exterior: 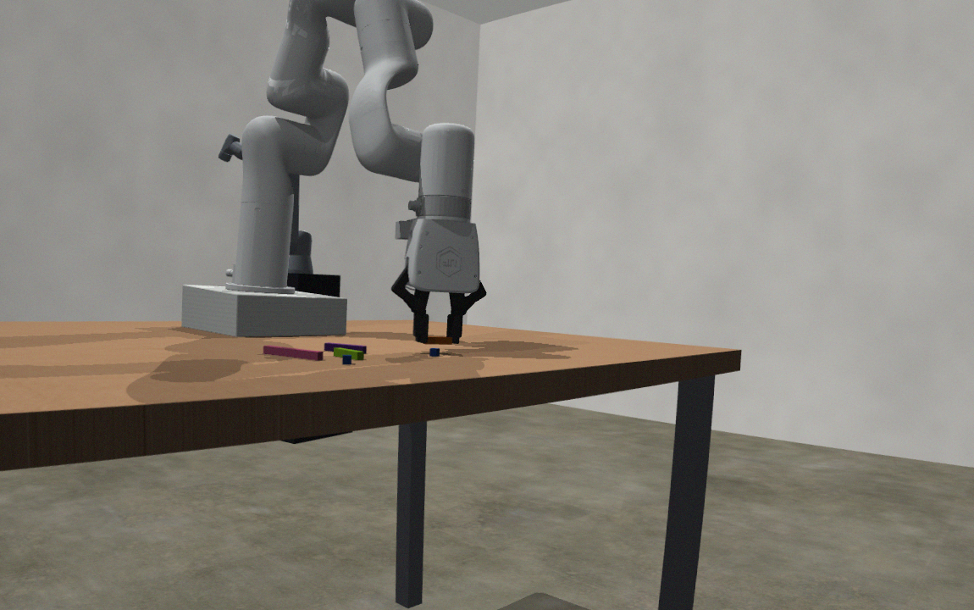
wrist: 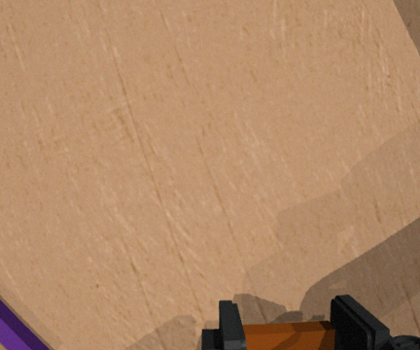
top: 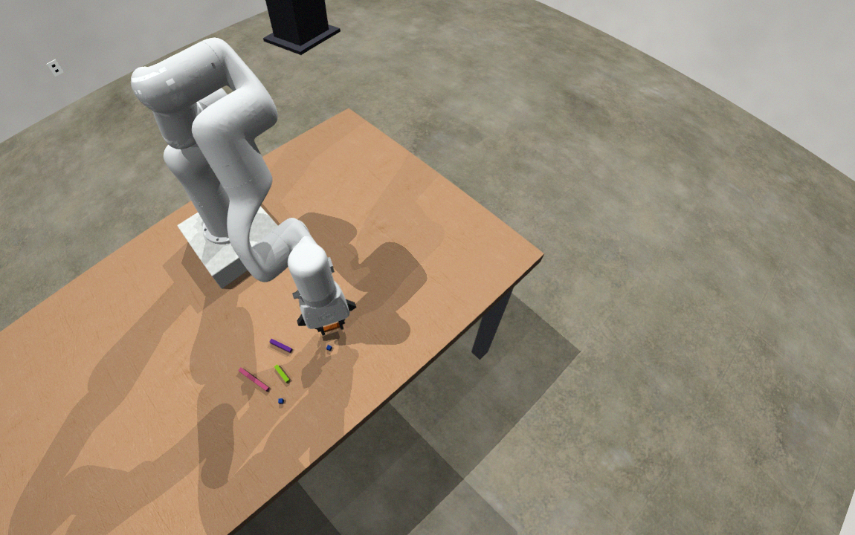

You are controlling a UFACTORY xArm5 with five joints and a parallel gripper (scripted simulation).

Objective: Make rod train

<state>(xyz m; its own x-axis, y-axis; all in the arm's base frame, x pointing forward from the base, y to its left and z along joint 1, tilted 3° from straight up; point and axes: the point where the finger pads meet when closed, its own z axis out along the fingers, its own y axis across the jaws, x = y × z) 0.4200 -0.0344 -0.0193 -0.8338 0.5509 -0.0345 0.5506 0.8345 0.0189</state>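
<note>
Now: hand 20 mm above the orange rod. From my hand the other things lie so: pink rod (70 mm behind, 210 mm to the right, 30 mm below); purple rod (70 mm behind, 110 mm to the right, 30 mm below); lime rod (20 mm behind, 160 mm to the right, 30 mm below).
</note>
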